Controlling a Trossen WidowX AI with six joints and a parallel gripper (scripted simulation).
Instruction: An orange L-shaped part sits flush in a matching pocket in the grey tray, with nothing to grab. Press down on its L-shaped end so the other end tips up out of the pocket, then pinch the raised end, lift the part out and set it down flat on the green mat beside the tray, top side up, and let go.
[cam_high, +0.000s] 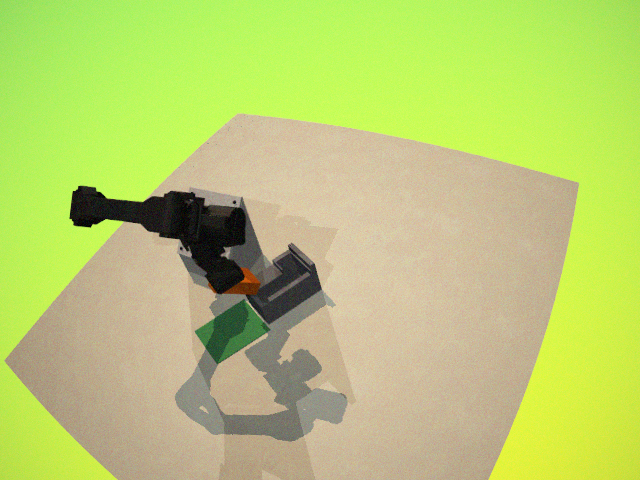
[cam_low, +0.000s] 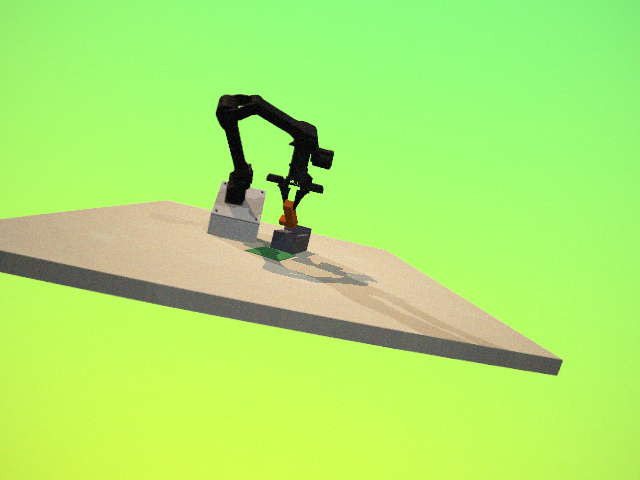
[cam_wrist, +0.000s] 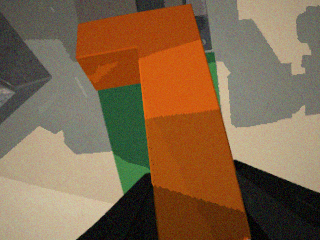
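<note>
The green mat is 3 cm behind my gripper tip, 2 cm to the right of it and 17 cm below it. From my gripper tip the other things lie so: orange L-shaped part: 4 cm to the left, 3 cm below.
</note>
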